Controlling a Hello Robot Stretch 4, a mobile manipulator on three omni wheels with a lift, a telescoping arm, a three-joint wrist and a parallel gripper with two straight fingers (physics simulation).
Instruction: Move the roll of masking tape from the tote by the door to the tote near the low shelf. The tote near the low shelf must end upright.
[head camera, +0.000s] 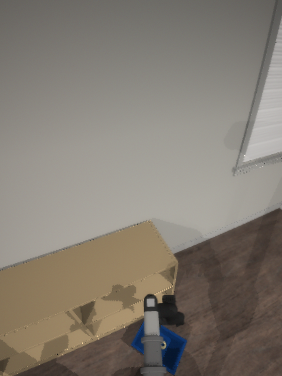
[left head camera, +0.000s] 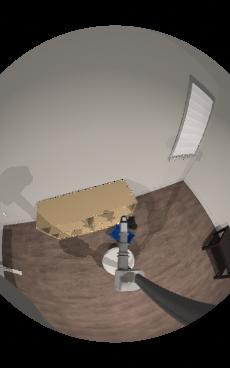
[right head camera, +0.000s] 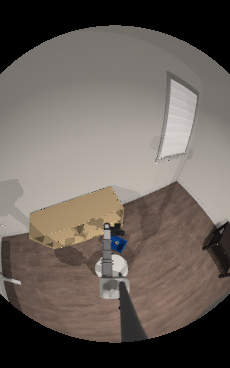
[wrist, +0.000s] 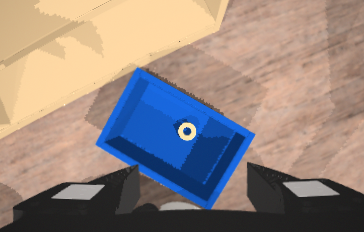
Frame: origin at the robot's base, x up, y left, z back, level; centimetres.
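Seen in the pictures: gripper, between the fingertips: (head camera: 168, 325) (left head camera: 128, 228) (right head camera: 117, 235) (wrist: 192, 180).
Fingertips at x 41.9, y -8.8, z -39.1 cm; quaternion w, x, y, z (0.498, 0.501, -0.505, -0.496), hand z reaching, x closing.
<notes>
Pixels of each thing's middle, then the offset from my fingertips to it. Level surfaces: height alone.
- blue tote, middle of its body: (wrist: 175, 136) (head camera: 159, 345) (right head camera: 114, 242) (left head camera: 121, 235) dz +1.4, dx -38.6, dy +4.2 cm
- masking tape, middle of its body: (wrist: 187, 131) dz +0.6, dx -43.1, dy +1.4 cm
- low tan shelf, height of its surface: dx +16.4 cm
A blue tote (head camera: 180, 353) (left head camera: 129, 240) (right head camera: 123, 246) (wrist: 119, 107) stands upright on the floor close to the front of the low shelf, near its right end. The roll of masking tape (wrist: 193, 132), a small cream ring, lies flat inside it on the tote's bottom, right of the middle in the wrist view. My gripper (head camera: 170, 310) (right head camera: 117, 229) (wrist: 192, 180) is open and empty, above the tote, with its fingers wide apart in the wrist view. The arm hides part of the tote in the head views. The tote by the door does not show.
The low tan shelf (head camera: 90, 267) (left head camera: 82, 199) (right head camera: 75, 208) stands along the wall, behind and left of the tote. A dark piece of furniture (left head camera: 220, 245) (right head camera: 218, 245) is at the far right. A window (head camera: 270, 115) (left head camera: 194, 120) (right head camera: 178, 120) is in the wall.
</notes>
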